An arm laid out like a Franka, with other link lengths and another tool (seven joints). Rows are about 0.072 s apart.
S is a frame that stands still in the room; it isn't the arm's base.
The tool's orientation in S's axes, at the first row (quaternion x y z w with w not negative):
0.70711, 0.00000, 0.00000, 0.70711
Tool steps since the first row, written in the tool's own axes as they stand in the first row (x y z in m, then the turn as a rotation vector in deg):
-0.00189, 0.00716, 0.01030, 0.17, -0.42, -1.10
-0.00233, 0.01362, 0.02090, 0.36, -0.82, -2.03
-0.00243, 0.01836, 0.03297, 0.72, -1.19, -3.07
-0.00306, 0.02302, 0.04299, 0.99, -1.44, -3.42
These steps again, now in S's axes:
-0.00189, -0.01030, 0.00716, 0.17, 1.10, -0.42
-0.00233, -0.02090, 0.01362, 0.36, 2.03, -0.82
-0.00243, -0.03297, 0.01836, 0.72, 3.07, -1.19
-0.00306, -0.04299, 0.02302, 0.99, 3.42, -1.44

